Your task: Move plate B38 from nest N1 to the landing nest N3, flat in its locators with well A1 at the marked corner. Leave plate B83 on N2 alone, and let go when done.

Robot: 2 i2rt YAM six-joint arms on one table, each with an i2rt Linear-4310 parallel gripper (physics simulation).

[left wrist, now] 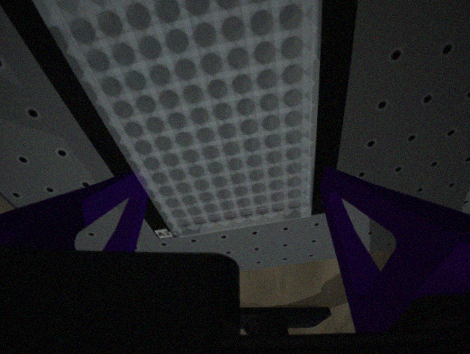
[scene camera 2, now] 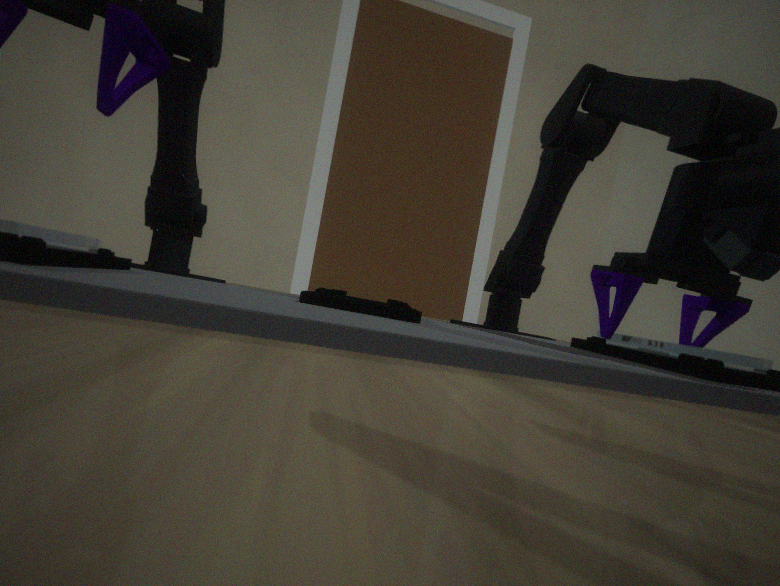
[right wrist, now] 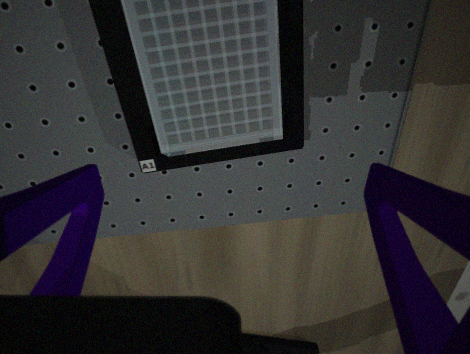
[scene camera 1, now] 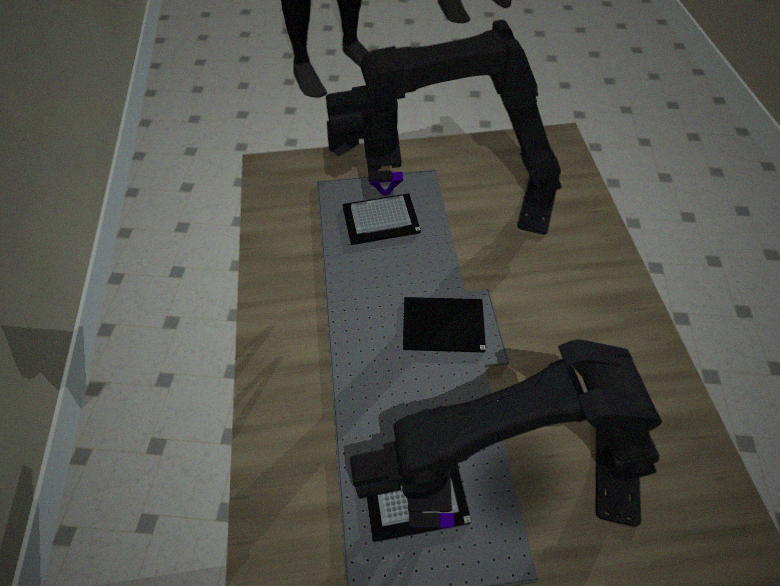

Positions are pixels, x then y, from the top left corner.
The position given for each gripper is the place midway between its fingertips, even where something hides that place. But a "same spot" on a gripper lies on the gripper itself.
Scene:
left gripper: left wrist; scene camera 2; scene camera 1 433, 487; not seen in the right wrist view (out of frame)
right gripper: scene camera 2 38, 91; right wrist 234, 178; scene camera 1 383, 176; not seen in the left wrist view (out of frame)
same spot on left gripper: (scene camera 2: 718, 294) = (left wrist: 90, 256)
same spot on black nest: (left wrist: 337, 32) = (scene camera 2: 659, 355)

